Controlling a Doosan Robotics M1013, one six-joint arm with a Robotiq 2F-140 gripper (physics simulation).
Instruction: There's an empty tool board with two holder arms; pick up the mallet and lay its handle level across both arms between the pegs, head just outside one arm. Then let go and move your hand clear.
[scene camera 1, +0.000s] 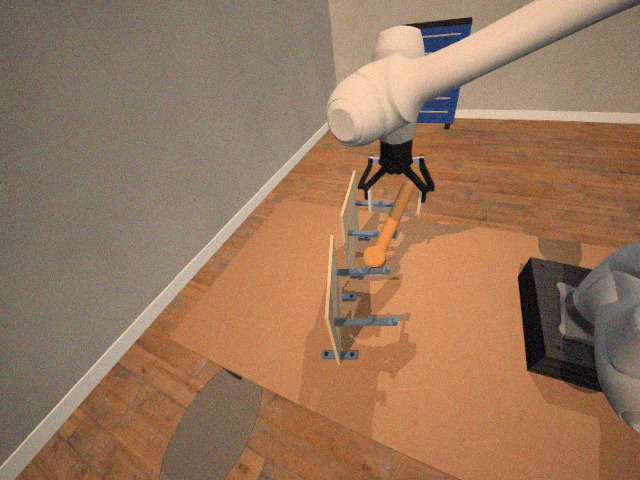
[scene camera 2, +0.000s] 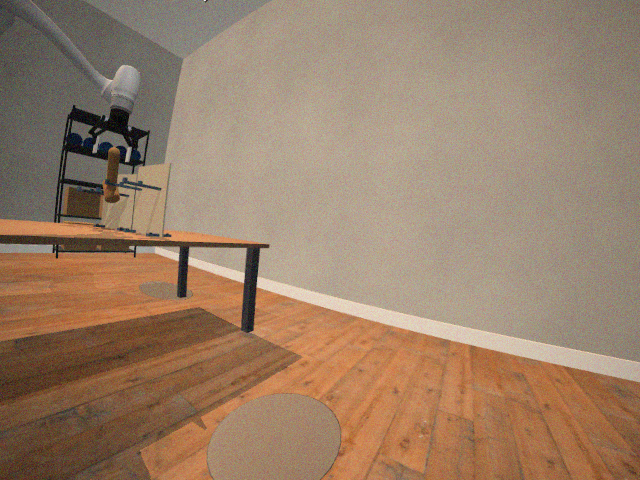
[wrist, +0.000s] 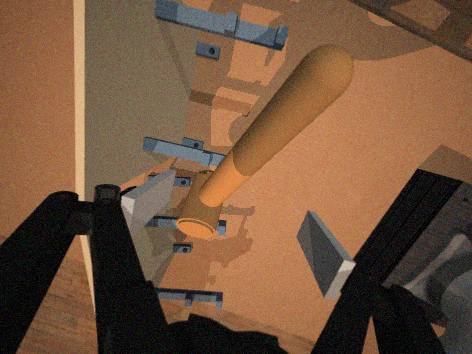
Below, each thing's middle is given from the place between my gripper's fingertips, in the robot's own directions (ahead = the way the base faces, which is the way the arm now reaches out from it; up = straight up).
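My hand is 90 mm above the orange mallet (scene camera 1: 374, 256), and it is also 20 mm short of the mallet and 10 mm to the left of it.
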